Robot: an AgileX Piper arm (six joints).
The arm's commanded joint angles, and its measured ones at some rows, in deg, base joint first. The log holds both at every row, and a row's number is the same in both.
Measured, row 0: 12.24 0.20 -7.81 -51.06 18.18 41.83
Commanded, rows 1 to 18: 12.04 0.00 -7.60 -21.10 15.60 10.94; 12.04 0.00 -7.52 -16.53 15.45 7.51; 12.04 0.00 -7.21 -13.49 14.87 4.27; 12.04 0.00 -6.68 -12.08 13.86 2.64; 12.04 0.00 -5.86 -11.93 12.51 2.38; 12.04 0.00 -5.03 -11.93 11.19 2.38; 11.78 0.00 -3.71 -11.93 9.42 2.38; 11.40 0.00 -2.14 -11.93 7.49 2.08; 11.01 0.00 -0.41 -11.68 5.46 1.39; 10.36 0.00 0.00 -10.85 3.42 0.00; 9.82 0.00 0.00 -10.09 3.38 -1.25; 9.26 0.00 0.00 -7.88 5.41 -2.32; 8.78 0.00 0.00 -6.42 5.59 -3.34; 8.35 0.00 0.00 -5.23 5.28 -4.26; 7.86 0.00 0.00 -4.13 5.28 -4.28; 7.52 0.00 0.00 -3.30 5.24 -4.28; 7.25 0.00 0.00 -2.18 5.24 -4.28; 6.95 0.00 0.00 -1.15 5.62 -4.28
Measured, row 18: 8.50 0.20 -0.21 -5.49 6.05 -2.92
